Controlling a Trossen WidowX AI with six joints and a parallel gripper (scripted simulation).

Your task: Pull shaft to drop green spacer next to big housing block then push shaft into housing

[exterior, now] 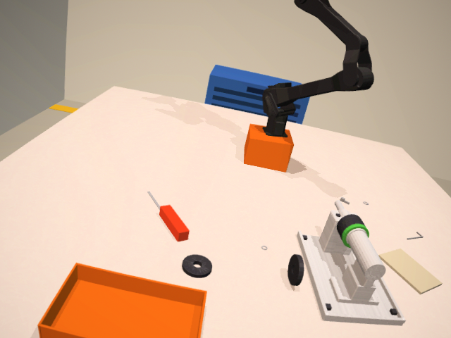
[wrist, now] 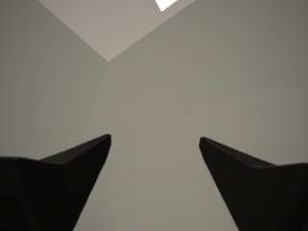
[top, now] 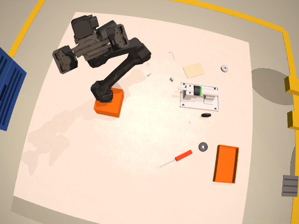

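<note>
The shaft lies 370 mm ahead of my gripper tip, 170 mm to the left of it and 600 mm below it. The rest, counted from my gripper tip: black disc: 450 mm ahead, 50 mm to the left, 650 mm below; red screwdriver: 280 mm ahead, 180 mm to the right, 670 mm below; green spacer: 410 mm ahead, 170 mm to the left, 600 mm below.
</note>
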